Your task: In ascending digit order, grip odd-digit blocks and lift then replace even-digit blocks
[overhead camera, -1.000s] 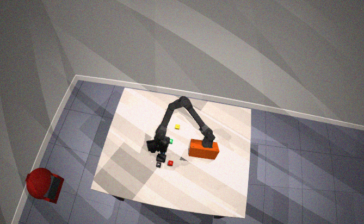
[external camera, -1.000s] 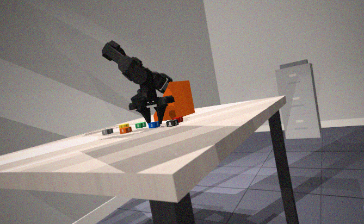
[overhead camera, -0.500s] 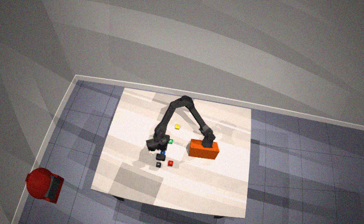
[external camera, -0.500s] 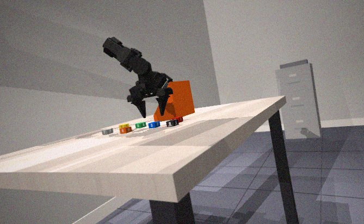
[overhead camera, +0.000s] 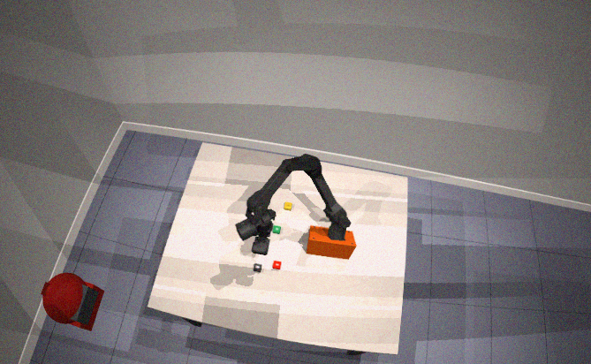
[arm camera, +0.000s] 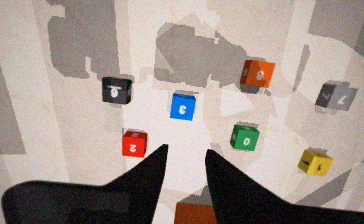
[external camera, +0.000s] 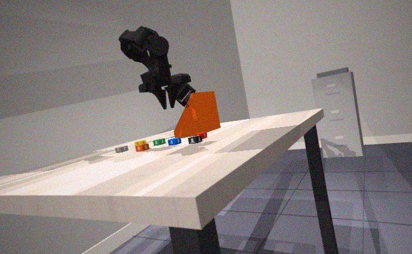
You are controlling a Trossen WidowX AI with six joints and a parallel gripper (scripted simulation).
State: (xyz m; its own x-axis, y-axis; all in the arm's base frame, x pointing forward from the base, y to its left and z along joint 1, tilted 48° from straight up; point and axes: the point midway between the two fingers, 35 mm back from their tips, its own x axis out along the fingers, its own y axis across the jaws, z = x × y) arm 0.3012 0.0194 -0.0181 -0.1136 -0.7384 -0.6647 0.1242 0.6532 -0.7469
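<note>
My gripper tip is 3 cm short of the black block, 9 cm to the right of it and 11 cm above it. The rest, counted from my gripper tip: green block: 4 cm behind, 10 cm to the right, 11 cm below; red block: 6 cm behind, 7 cm to the left, 11 cm below; blue block: 11 cm below.
</note>
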